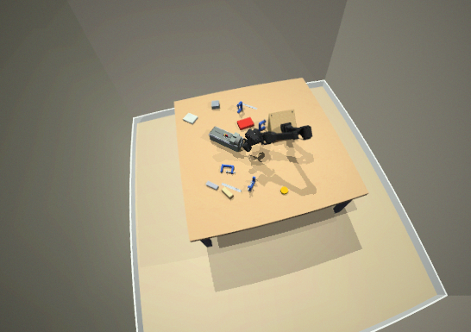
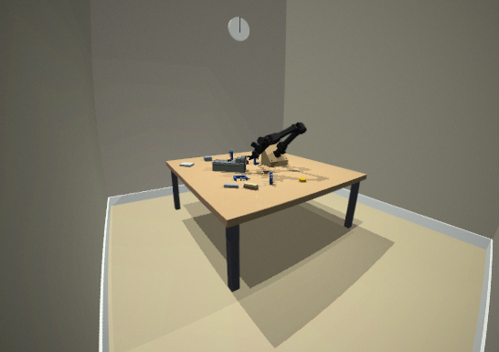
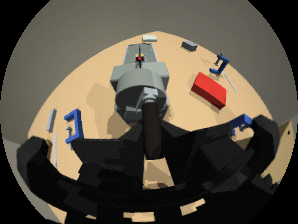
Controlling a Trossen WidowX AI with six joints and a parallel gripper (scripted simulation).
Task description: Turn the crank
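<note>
Now: the dark crank handle 20 mm above my gripper tip, 10 mm to the left of it and 10 mm behind it. Also, from my gripper tip: red pointer 120 mm ahead, 100 mm to the right, 10 mm below; then tan block 330 mm to the left, 210 mm ahead, 80 mm below; then yellow disc 410 mm to the left, 180 mm behind, 80 mm below.
</note>
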